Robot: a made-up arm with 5 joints.
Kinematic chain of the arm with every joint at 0, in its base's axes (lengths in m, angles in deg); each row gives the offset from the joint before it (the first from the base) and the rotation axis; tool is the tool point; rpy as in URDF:
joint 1: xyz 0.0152 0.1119 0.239 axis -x
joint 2: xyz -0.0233 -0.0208 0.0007 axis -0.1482 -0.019 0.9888
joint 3: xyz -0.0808 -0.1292 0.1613 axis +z
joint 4: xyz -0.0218 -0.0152 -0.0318 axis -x
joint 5: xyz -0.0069 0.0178 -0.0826 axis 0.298 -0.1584 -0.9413
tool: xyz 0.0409 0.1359 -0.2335 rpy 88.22 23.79 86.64
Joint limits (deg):
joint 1: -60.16..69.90
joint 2: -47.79..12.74
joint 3: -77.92..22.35
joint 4: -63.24..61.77
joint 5: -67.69..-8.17
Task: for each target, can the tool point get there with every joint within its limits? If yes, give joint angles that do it. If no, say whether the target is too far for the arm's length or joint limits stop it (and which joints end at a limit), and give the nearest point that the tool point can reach.
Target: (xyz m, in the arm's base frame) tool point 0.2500 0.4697 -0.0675
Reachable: no: joint limits stop it (at a limit: joint 1, joint 2, joint 4) | nearest point 0.0596 0.3106 0.1044 | short by 0.302 m
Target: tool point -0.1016 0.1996 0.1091
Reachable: yes | joints 31.34 -1.42 -21.22 -48.18 -60.71
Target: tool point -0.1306 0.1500 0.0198
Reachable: yes | joints -26.28 4.67 -49.27 4.29 -49.09
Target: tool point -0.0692 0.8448 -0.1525
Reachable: no: too far | nearest point -0.0740 0.3728 0.0997 | short by 0.535 m
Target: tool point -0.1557 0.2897 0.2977
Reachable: yes | joints -4.69 -4.05 7.52 -53.17 -18.08
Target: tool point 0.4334 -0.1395 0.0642
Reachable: no: joint limits stop it (at a limit: joint 1, joint 3, joint 4, joint 5) | nearest point 0.2111 -0.0600 0.1619 | short by 0.256 m
